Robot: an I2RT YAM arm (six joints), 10 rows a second.
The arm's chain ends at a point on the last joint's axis. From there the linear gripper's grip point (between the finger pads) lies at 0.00 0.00 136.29 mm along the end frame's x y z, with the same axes.
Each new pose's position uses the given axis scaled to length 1; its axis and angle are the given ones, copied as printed.
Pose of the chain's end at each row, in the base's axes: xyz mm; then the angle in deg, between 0 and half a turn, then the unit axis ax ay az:
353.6 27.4 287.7 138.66 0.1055 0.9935 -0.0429
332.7 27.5 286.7 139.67 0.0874 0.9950 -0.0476
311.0 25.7 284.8 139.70 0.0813 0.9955 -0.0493
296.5 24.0 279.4 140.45 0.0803 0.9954 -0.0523
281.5 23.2 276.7 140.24 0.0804 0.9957 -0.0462
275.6 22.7 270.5 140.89 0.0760 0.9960 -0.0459
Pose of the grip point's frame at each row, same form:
442.0 7.7 185.8 138.66 0.1055 0.9935 -0.0429
419.5 8.4 183.3 139.67 0.0874 0.9950 -0.0476
397.8 6.7 181.4 139.70 0.0813 0.9955 -0.0493
381.9 4.5 175.0 140.45 0.0803 0.9954 -0.0523
367.4 5.1 172.4 140.24 0.0804 0.9957 -0.0462
360.4 5.1 165.3 140.89 0.0760 0.9960 -0.0459

